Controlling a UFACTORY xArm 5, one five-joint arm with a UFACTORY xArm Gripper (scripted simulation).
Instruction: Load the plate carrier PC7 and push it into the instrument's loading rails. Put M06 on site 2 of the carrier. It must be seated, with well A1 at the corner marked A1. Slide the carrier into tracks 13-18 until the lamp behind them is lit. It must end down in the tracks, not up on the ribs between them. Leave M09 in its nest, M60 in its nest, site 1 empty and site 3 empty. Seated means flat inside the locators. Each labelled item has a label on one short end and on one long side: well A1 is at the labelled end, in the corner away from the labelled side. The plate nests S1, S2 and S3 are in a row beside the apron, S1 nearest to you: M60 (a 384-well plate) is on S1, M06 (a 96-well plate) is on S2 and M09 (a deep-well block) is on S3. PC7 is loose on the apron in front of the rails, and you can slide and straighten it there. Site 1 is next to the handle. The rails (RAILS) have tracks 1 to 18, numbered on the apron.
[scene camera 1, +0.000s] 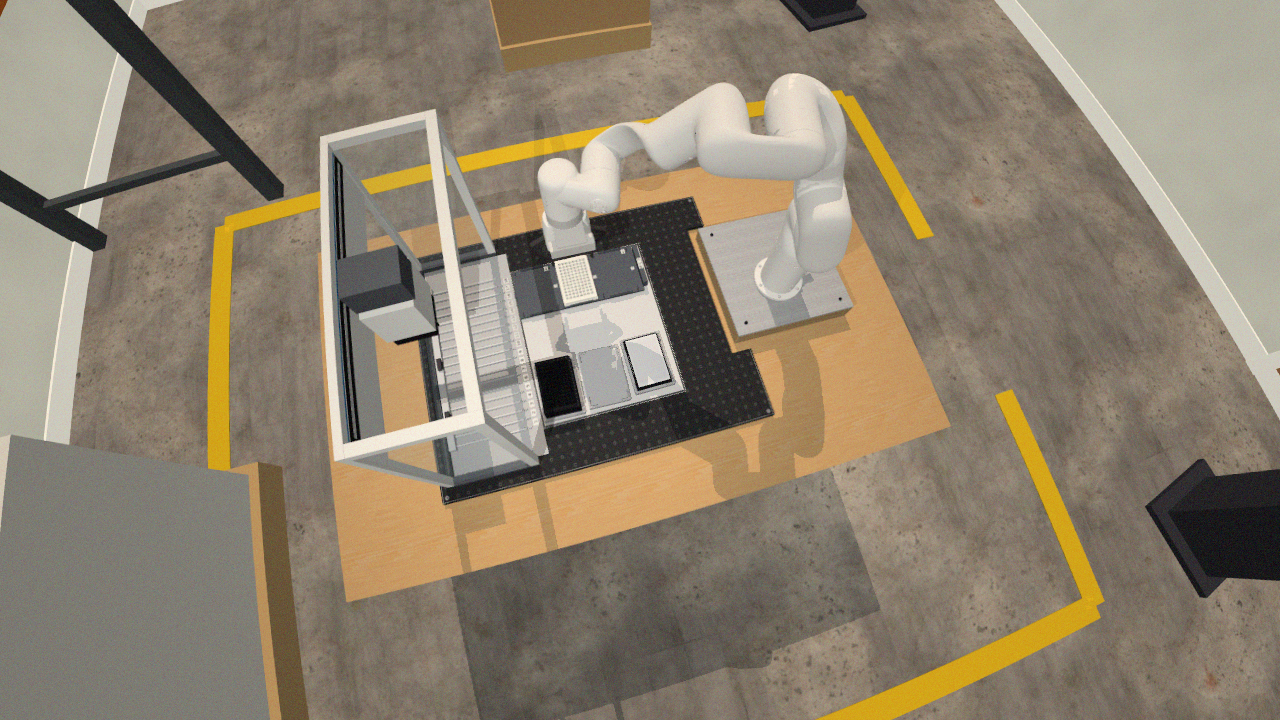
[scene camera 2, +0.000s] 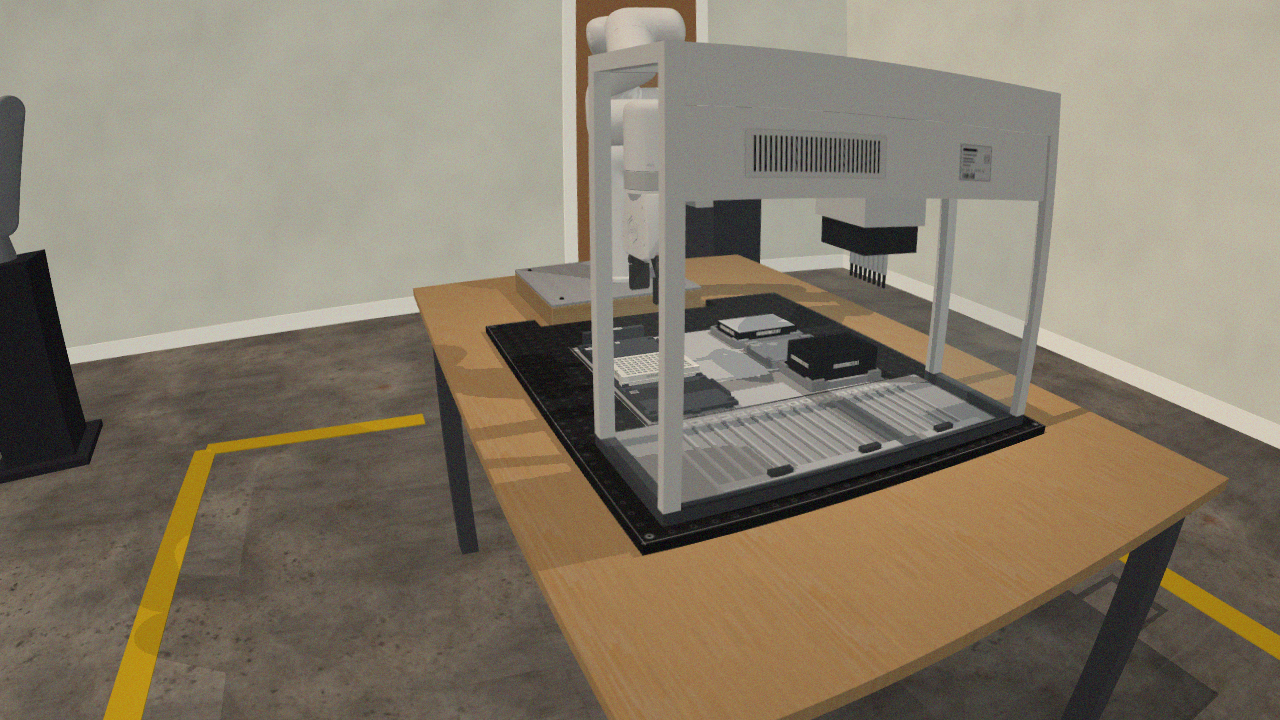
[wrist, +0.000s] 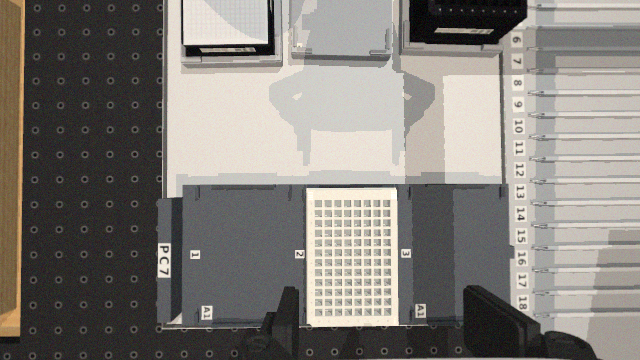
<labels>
My gripper (scene camera 1: 571, 256): 116 cm from the lens. A 96-well plate M06 (scene camera 1: 562, 267) is 128 cm from the lens.
</labels>
